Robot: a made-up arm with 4 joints. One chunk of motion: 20 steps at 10 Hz.
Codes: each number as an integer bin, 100 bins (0 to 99) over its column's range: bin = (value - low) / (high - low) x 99, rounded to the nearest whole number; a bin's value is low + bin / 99 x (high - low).
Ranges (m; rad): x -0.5..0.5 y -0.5..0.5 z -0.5..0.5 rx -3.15..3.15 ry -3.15..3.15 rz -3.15..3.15
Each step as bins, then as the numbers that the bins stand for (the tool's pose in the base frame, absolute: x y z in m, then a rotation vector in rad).
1 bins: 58 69 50 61 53 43
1 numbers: 0.0859 0.1970 0.0051 0.7318 0.2227 -0.4136
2 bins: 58 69 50 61 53 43
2 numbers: 0.0859 0.1970 0.0051 0.7318 0.2227 -0.4136
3 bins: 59 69 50 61 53 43
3 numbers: 0.0960 0.1970 0.0051 0.7318 0.2227 -0.4136
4 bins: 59 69 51 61 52 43
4 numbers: 0.0960 0.1970 0.0152 0.7318 0.1591 -0.4136
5 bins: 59 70 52 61 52 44
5 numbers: 0.0960 0.2071 0.0253 0.7318 0.1591 -0.3500
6 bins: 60 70 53 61 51 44
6 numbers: 0.1061 0.2071 0.0354 0.7318 0.0955 -0.3500
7 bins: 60 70 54 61 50 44
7 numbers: 0.1061 0.2071 0.0455 0.7318 0.0318 -0.3500
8 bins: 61 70 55 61 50 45
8 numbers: 0.1162 0.2071 0.0556 0.7318 0.0318 -0.2864
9 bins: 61 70 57 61 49 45
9 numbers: 0.1162 0.2071 0.0758 0.7318 -0.0318 -0.2864
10 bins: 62 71 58 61 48 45
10 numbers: 0.1263 0.2172 0.0859 0.7318 -0.0955 -0.2864
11 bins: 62 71 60 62 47 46
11 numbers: 0.1263 0.2172 0.1061 0.7955 -0.1591 -0.2227
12 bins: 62 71 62 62 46 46
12 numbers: 0.1263 0.2172 0.1263 0.7955 -0.2227 -0.2227
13 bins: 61 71 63 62 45 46
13 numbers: 0.1162 0.2172 0.1364 0.7955 -0.2864 -0.2227
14 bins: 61 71 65 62 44 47
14 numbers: 0.1162 0.2172 0.1566 0.7955 -0.3500 -0.1591
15 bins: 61 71 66 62 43 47
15 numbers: 0.1162 0.2172 0.1667 0.7955 -0.4136 -0.1591
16 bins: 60 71 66 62 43 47
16 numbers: 0.1061 0.2172 0.1667 0.7955 -0.4136 -0.1591
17 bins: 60 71 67 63 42 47
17 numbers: 0.1061 0.2172 0.1768 0.8591 -0.4773 -0.1591
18 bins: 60 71 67 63 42 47
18 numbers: 0.1061 0.2172 0.1768 0.8591 -0.4773 -0.1591
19 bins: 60 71 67 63 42 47
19 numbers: 0.1061 0.2172 0.1768 0.8591 -0.4773 -0.1591
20 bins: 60 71 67 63 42 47
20 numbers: 0.1061 0.2172 0.1768 0.8591 -0.4773 -0.1591
